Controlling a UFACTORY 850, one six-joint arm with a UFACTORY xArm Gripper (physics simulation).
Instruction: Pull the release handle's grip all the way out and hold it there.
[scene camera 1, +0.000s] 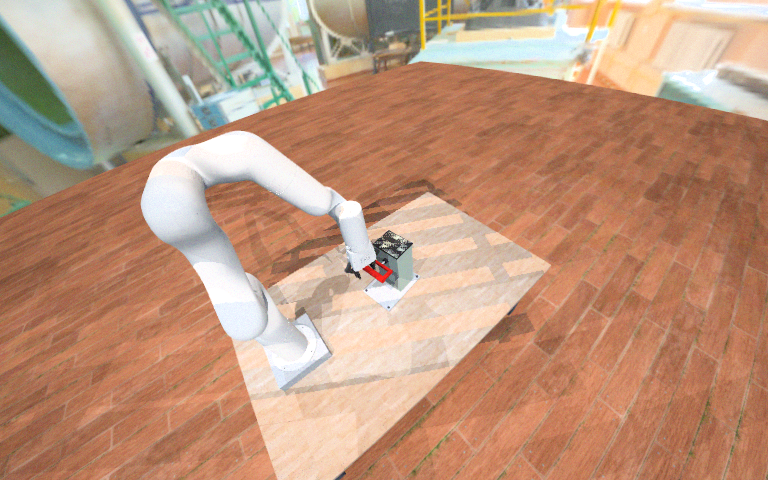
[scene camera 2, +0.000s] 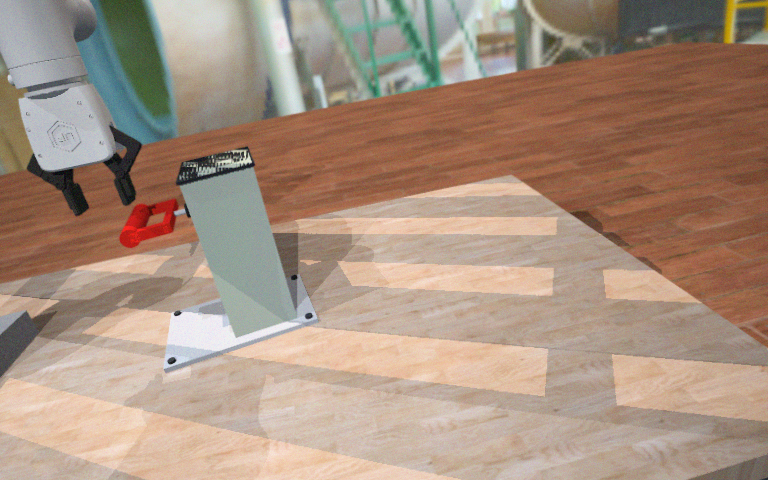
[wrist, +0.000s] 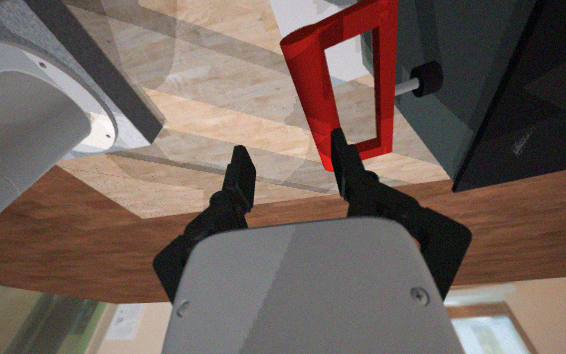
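Observation:
The red release handle (scene camera 1: 374, 275) is a rectangular loop with a thick round grip bar (scene camera 2: 135, 224) (wrist: 311, 95) on its outer side. A short pale rod (scene camera 2: 180, 212) (wrist: 406, 87) joins it to a black collar (wrist: 428, 78) on the grey-green post (scene camera 1: 405, 270) (scene camera 2: 237, 243) (wrist: 440, 135). My gripper (scene camera 2: 103, 206) (wrist: 289, 151) is open, partly closed from its widest, with nothing between its fingers. In scene camera 2 its fingertips are above and to the left of the grip. In the wrist view the right finger overlaps the grip bar's lower end; contact cannot be told.
The post has a dark patterned top (scene camera 1: 393, 243) (scene camera 2: 215, 164) and stands on a white bolted plate (scene camera 1: 387, 300) (scene camera 2: 192, 339). The robot's base plate (scene camera 1: 286, 378) (scene camera 2: 14, 339) (wrist: 95, 55) is on the same wooden table (scene camera 1: 390, 362) (scene camera 2: 453, 316), beyond which lies the brown plank floor (scene camera 1: 566, 169).

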